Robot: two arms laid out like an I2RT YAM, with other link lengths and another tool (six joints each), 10 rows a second.
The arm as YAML. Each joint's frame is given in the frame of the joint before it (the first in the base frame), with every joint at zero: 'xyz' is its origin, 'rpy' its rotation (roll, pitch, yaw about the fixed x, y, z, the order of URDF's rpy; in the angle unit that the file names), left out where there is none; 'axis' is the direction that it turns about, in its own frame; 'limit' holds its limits. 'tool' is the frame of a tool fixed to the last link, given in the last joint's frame.
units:
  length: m
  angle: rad
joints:
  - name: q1
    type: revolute
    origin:
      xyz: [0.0, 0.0, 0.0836]
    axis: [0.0, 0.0, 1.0]
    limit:
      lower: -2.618
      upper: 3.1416
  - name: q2
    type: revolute
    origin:
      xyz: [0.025, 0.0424, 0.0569]
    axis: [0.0, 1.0, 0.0]
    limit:
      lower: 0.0
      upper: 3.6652
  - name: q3
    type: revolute
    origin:
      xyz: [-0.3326, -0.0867, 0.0]
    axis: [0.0, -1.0, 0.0]
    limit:
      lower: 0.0
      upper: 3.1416
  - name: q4
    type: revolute
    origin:
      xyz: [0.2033, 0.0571, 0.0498]
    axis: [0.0, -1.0, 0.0]
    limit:
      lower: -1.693
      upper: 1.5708
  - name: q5
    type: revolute
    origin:
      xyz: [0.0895, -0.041, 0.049]
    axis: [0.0, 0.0, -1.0]
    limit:
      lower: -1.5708
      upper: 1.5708
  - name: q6
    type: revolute
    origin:
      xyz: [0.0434, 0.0, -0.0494]
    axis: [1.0, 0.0, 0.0]
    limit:
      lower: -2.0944
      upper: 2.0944
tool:
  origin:
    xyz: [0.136, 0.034, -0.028]
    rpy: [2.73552, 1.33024, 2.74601]
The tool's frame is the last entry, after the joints.
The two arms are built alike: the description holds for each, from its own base.
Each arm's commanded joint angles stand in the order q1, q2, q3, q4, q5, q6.
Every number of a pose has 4 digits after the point. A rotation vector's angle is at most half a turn.
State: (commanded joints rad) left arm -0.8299 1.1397 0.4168 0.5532 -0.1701 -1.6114; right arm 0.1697 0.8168 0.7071 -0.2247 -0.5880 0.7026
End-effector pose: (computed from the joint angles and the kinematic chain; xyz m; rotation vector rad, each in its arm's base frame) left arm 0.2051 -0.2639 0.2669 -0.6704 2.0052 -1.6452; right arm 0.1862 0.1414 0.3400 0.0765 2.2156 1.2609
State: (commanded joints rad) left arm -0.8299 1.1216 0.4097 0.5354 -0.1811 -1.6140; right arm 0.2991 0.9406 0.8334 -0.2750 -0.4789 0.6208
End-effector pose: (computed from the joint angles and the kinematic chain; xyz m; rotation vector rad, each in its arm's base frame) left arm 0.2032 -0.2590 0.2647 -0.6835 2.0042 -1.6339; right arm 0.2087 0.1622 0.3486 -0.0325 2.2757 1.1679
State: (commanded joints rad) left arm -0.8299 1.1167 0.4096 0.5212 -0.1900 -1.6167; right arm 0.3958 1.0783 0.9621 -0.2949 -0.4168 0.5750
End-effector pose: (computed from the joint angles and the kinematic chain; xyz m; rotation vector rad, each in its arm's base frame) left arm 0.2031 -0.2566 0.2625 -0.6960 2.0069 -1.6219; right arm 0.2345 0.1895 0.3603 -0.1269 2.3124 1.1222
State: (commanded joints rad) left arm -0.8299 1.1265 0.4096 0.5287 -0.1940 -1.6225; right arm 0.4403 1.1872 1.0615 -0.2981 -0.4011 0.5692
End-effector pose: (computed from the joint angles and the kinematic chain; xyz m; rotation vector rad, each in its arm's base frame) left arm 0.2048 -0.2576 0.2617 -0.7054 2.0050 -1.6215; right arm 0.2569 0.2118 0.3700 -0.1677 2.3309 1.1230
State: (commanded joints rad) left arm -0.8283 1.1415 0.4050 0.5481 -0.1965 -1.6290; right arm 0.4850 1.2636 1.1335 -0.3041 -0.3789 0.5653
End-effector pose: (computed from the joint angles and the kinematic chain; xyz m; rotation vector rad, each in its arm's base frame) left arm 0.2072 -0.2591 0.2603 -0.7152 2.0008 -1.6236; right arm 0.2709 0.2318 0.3743 -0.2029 2.3462 1.1188
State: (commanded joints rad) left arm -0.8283 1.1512 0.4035 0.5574 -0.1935 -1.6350; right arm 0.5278 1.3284 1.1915 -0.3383 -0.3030 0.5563
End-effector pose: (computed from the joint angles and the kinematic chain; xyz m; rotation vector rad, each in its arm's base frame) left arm 0.2078 -0.2609 0.2593 -0.7199 2.0032 -1.6286; right arm 0.2866 0.2446 0.3661 -0.1896 2.3866 1.0502
